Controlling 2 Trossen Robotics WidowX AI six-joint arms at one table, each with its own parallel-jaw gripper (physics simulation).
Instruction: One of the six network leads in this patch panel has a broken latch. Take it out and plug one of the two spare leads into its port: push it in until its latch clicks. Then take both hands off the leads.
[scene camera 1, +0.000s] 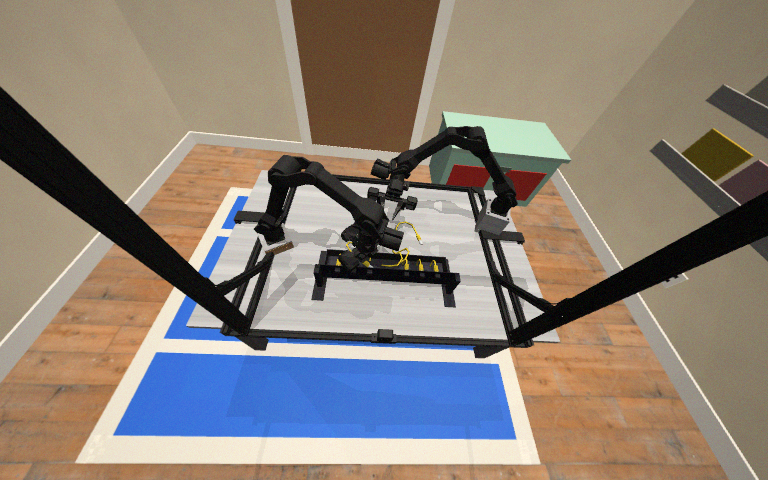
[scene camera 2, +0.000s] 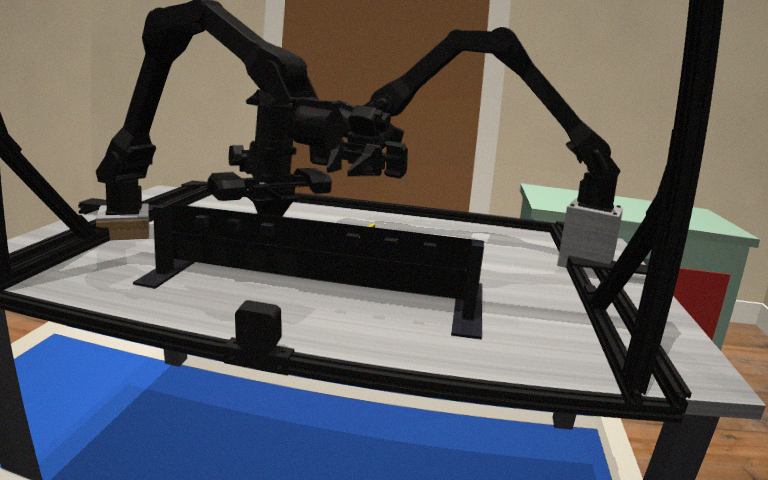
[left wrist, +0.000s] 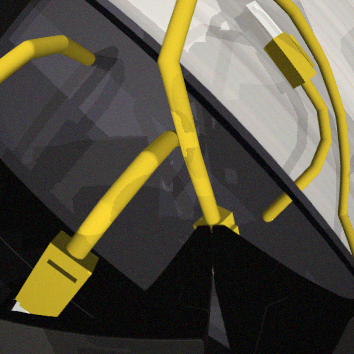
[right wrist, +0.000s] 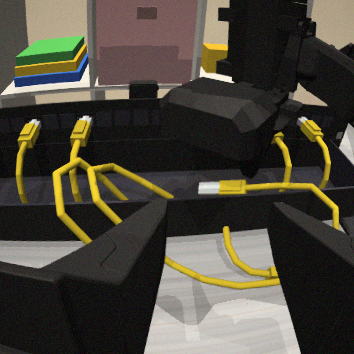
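The black patch panel stands mid-table with yellow leads plugged into it; two show at the left of the right wrist view and one at the right. A loose yellow plug lies on the panel's tray, its clear tip free of any port. My left gripper is shut, with its tips right over that plug. A plugged-in lead sits beside it. A spare plug lies on the table behind the panel. My right gripper is open and empty, hovering behind the panel.
A black frame rail runs round the table. A green cabinet stands at the back right. A stack of coloured boards shows beyond the panel in the right wrist view. A grey mount block holds the right arm's base.
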